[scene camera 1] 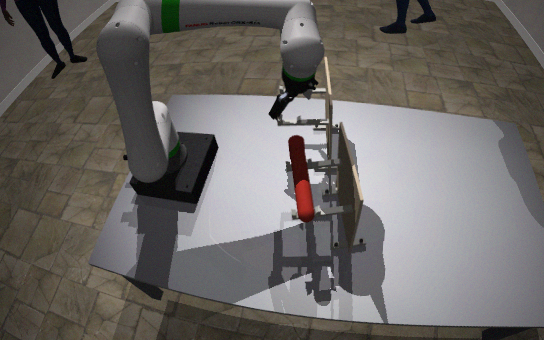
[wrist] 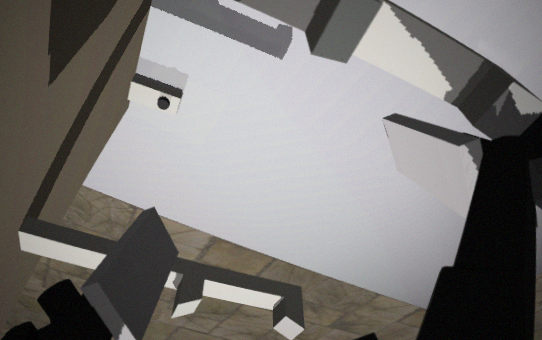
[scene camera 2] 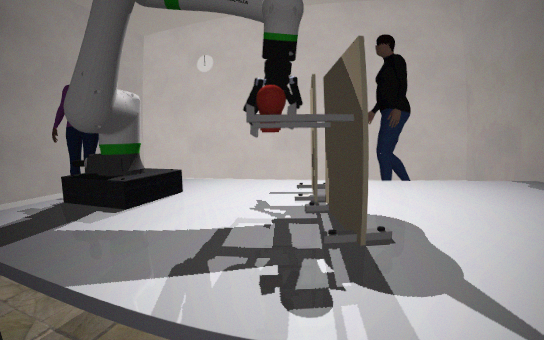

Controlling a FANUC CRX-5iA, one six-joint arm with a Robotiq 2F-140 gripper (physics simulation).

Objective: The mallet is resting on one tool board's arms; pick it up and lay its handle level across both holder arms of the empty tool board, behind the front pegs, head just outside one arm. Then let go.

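Note:
The red mallet point(scene camera 1: 300, 172) point(scene camera 2: 270, 100) rests across both arms of the near tool board point(scene camera 1: 347, 195) point(scene camera 2: 345, 150), its near end rounded. The empty tool board point(scene camera 1: 328, 105) point(scene camera 2: 314, 145) point(wrist: 100, 130) stands behind it, its arms bearing small pegs. My gripper point(scene camera 1: 291, 105) point(scene camera 2: 272, 108) point(wrist: 275, 188) is open and empty, at the empty board's arms, beyond the mallet's far end. In the scene camera 2 view, the mallet partly hides the space between the fingers. In the wrist view, one finger pad overlaps the lower arm point(wrist: 240, 292); the mallet does not show there.
The near board's arms point(scene camera 1: 325, 163) point(scene camera 2: 310, 118) and the empty board's near arm point(scene camera 1: 312, 121) reach toward the robot's side. The black robot base point(scene camera 1: 175, 185) point(scene camera 2: 100, 192) stands on the table point(scene camera 1: 450, 200) point(scene camera 2: 450, 220). People stand beyond the table.

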